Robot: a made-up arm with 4 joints. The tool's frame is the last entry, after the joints. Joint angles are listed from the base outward.
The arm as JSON. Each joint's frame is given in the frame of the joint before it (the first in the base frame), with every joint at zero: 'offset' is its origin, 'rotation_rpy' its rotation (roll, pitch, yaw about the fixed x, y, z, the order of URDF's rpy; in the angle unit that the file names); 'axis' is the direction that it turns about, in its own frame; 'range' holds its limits. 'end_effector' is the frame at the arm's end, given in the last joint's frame.
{
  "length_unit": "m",
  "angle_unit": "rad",
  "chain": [
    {
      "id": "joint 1",
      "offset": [
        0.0,
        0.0,
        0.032
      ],
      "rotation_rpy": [
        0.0,
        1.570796,
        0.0
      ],
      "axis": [
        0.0,
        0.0,
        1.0
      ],
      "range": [
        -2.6,
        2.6
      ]
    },
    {
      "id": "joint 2",
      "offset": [
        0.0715,
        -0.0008,
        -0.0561
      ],
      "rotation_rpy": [
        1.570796,
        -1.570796,
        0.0
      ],
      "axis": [
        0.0,
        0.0,
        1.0
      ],
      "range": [
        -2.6,
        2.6
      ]
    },
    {
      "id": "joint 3",
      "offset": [
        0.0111,
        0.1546,
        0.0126
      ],
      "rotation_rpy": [
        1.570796,
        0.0,
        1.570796
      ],
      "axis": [
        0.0,
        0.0,
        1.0
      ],
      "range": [
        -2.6,
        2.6
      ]
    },
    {
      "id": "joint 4",
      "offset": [
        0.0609,
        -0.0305,
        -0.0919
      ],
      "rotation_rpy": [
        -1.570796,
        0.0,
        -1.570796
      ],
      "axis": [
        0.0,
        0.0,
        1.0
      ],
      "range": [
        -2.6,
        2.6
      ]
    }
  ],
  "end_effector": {
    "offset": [
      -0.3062,
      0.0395,
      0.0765
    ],
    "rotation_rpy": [
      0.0,
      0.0,
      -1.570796
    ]
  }
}
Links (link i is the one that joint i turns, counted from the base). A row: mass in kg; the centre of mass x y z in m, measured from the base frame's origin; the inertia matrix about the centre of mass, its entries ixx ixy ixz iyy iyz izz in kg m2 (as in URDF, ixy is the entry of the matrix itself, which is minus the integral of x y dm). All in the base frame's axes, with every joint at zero. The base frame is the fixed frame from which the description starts. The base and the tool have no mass.
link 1: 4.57; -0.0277 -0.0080 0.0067; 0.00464 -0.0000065 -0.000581 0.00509 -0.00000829 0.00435
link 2: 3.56; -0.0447 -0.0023 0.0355; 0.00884 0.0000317 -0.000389 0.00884 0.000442 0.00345
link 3: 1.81; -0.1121 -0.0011 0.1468; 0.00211 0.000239 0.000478 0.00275 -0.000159 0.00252
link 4: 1; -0.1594 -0.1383 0.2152; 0.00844 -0.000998 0.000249 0.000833 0.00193 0.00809
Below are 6 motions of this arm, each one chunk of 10 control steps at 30 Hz.
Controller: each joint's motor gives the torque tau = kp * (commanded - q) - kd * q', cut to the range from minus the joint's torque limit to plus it. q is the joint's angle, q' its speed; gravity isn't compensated. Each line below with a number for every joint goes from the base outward.
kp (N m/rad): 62 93 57 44
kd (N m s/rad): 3.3 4 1.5 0.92
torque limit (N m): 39 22 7.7 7.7
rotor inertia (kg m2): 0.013 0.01 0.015 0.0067
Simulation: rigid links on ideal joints. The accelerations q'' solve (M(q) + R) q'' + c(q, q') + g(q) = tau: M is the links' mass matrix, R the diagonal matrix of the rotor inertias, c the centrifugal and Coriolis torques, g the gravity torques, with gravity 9.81 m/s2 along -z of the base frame. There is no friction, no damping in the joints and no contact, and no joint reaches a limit. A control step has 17 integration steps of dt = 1/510 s. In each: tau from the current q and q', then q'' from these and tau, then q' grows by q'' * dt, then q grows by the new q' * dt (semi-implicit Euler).
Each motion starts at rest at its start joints. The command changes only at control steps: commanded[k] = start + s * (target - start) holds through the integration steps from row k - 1 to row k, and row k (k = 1, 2, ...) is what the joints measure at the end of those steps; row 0 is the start. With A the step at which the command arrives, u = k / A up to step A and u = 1 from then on. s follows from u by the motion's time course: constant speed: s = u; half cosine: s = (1 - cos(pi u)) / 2; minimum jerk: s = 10 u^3 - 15 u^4 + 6 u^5; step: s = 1 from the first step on.
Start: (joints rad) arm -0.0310 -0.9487 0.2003 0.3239
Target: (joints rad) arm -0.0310 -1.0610 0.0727 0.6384
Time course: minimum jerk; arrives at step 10
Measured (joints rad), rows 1 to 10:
1: -0.0264 -0.9638 0.2045 0.3271
2: -0.0166 -0.9896 0.2076 0.3498
3: -0.0061 -1.0148 0.2011 0.3910
4: 0.0011 -1.0379 0.1839 0.4431
5: 0.0036 -1.0603 0.1588 0.5009
6: 0.0029 -1.0828 0.1305 0.5601
7: 0.0014 -1.1051 0.1044 0.6141
8: 0.0009 -1.1254 0.0851 0.6554
9: 0.0016 -1.1411 0.0751 0.6782
10: 0.0025 -1.1499 0.0737 0.6823

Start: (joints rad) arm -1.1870 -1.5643 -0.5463 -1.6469
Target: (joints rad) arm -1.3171 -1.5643 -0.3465 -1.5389
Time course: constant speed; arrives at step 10
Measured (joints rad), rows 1 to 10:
1: -1.1769 -1.5723 -0.5443 -1.6634
2: -1.1753 -1.5824 -0.5326 -1.6664
3: -1.1820 -1.5903 -0.5106 -1.6523
4: -1.1906 -1.5962 -0.4865 -1.6345
5: -1.1997 -1.5997 -0.4645 -1.6199
6: -1.2102 -1.6005 -0.4452 -1.6095
7: -1.2223 -1.5991 -0.4271 -1.6013
8: -1.2355 -1.5966 -0.4091 -1.5930
9: -1.2489 -1.5940 -0.3907 -1.5837
10: -1.2621 -1.5919 -0.3716 -1.5733

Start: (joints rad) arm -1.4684 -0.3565 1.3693 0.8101
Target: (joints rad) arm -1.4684 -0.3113 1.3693 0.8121
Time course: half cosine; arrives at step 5
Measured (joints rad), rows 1 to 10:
1: -1.4712 -0.3559 1.3751 0.8125
2: -1.4728 -0.3512 1.3790 0.8143
3: -1.4734 -0.3412 1.3794 0.8147
4: -1.4742 -0.3284 1.3790 0.8148
5: -1.4752 -0.3176 1.3786 0.8150
6: -1.4760 -0.3120 1.3783 0.8152
7: -1.4765 -0.3107 1.3782 0.8152
8: -1.4766 -0.3114 1.3783 0.8152
9: -1.4765 -0.3124 1.3784 0.8152
10: -1.4763 -0.3129 1.3785 0.8151

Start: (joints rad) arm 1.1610 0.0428 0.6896 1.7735
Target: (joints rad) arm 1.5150 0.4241 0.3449 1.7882
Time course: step
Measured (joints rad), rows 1 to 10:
1: 1.3044 0.1089 0.4742 1.7596
2: 1.4327 0.2553 0.3704 1.7704
3: 1.5041 0.3926 0.3741 1.7724
4: 1.5425 0.4743 0.3849 1.7560
5: 1.5595 0.4967 0.3868 1.7438
6: 1.5628 0.4808 0.3833 1.7441
7: 1.5589 0.4518 0.3780 1.7509
8: 1.5532 0.4273 0.3734 1.7565
9: 1.5493 0.4143 0.3713 1.7584
10: 1.5482 0.4118 0.3715 1.7576

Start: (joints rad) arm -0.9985 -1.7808 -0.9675 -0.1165
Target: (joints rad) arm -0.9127 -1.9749 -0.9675 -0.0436
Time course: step
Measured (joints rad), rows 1 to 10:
1: -0.9477 -1.8337 -0.9760 -0.1294
2: -0.8871 -1.9190 -0.9849 -0.0809
3: -0.8479 -2.0012 -0.9841 -0.0106
4: -0.8262 -2.0627 -0.9818 0.0311
5: -0.8150 -2.0925 -0.9822 0.0370
6: -0.8101 -2.0925 -0.9840 0.0197
7: -0.8093 -2.0740 -0.9852 -0.0054
8: -0.8111 -2.0501 -0.9858 -0.0267
9: -0.8141 -2.0310 -0.9861 -0.0386
10: -0.8170 -2.0211 -0.9861 -0.0409

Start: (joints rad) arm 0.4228 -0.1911 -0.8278 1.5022
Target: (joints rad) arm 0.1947 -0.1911 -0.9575 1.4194
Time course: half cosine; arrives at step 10
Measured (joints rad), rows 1 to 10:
1: 0.4250 -0.1947 -0.8370 1.5049
2: 0.4199 -0.2013 -0.8488 1.5070
3: 0.4044 -0.2071 -0.8631 1.5020
4: 0.3802 -0.2102 -0.8805 1.4912
5: 0.3497 -0.2106 -0.9005 1.4785
6: 0.3155 -0.2097 -0.9216 1.4668
7: 0.2805 -0.2085 -0.9421 1.4575
8: 0.2481 -0.2077 -0.9598 1.4512
9: 0.2215 -0.2076 -0.9727 1.4481
10: 0.2035 -0.2079 -0.9793 1.4481

